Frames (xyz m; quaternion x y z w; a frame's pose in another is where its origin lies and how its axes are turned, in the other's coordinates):
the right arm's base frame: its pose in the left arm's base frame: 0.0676 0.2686 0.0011 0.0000 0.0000 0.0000 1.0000
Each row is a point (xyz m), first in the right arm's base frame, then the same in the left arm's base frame.
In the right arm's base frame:
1: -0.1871 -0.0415 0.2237
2: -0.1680 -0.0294 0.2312
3: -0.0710 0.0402 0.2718
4: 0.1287 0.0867 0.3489
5: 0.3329 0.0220 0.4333
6: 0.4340 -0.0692 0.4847
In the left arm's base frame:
1: -0.1195 0.2271 0.2248
2: -0.1004 0.2392 0.2323
3: -0.0034 0.3088 0.2729
4: 0.1963 0.3553 0.3500
5: 0.4005 0.2906 0.4344
6: 0.5016 0.1994 0.4858

